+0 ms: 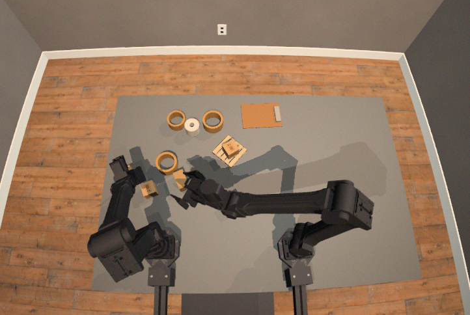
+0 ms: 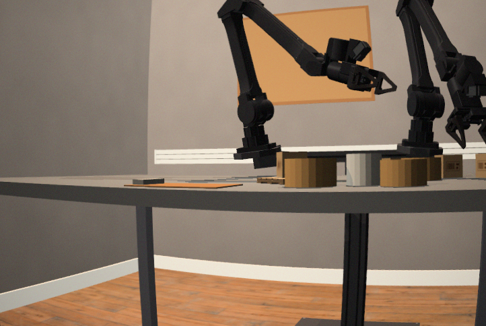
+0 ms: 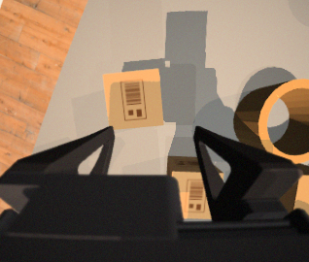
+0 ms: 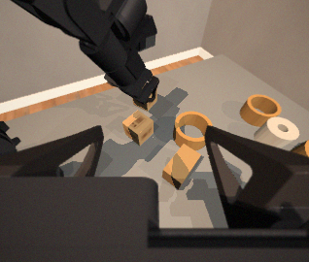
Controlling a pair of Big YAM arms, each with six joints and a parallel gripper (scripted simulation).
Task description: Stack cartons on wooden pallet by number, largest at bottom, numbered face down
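My left gripper is now 44 cm to the left of the carton, 15 cm short of it and 4 cm above it. The rest, counted from my left hand: wooden pallet (44 cm to the right, 16 cm ahead, 7 cm below).
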